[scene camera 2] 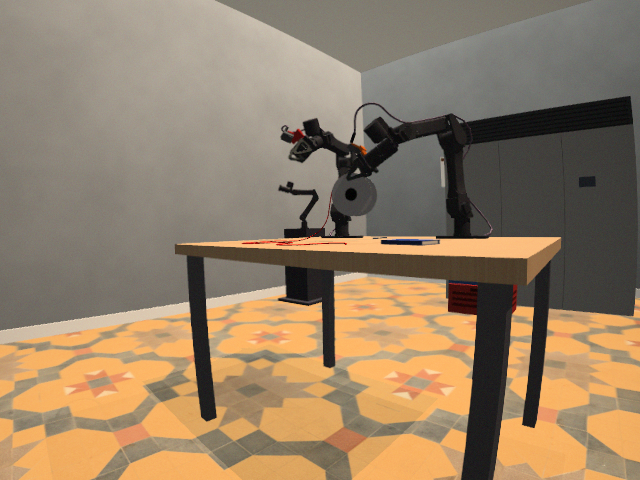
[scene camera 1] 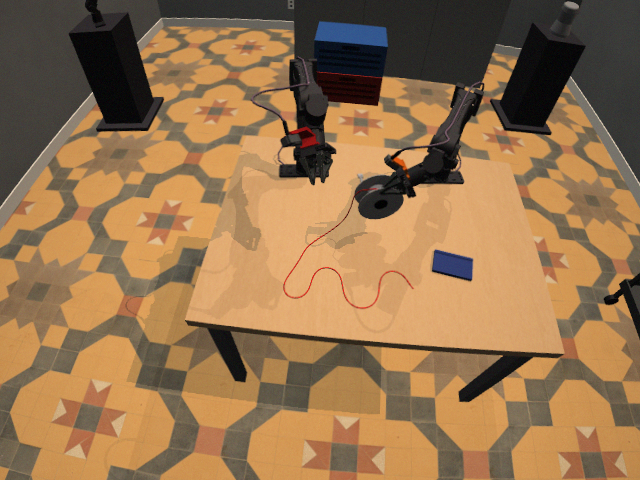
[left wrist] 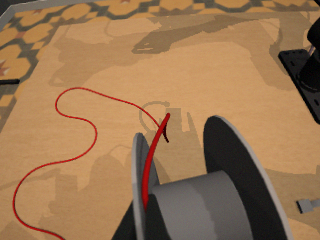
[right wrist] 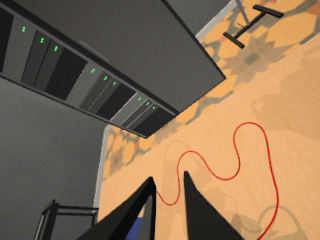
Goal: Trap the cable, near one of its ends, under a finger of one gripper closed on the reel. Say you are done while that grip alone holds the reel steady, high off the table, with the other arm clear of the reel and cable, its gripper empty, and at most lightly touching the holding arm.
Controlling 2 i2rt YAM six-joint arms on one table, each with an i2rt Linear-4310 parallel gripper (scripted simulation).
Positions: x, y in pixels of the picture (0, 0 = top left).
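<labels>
A grey reel is visible in scene camera 2 [357, 197], and scene camera 1 and the left wrist view show it as well. The reel is out of frame in the right wrist view. On the reel, [scene camera 1: 372, 205] and [left wrist: 154, 184] are the same spot.
</labels>
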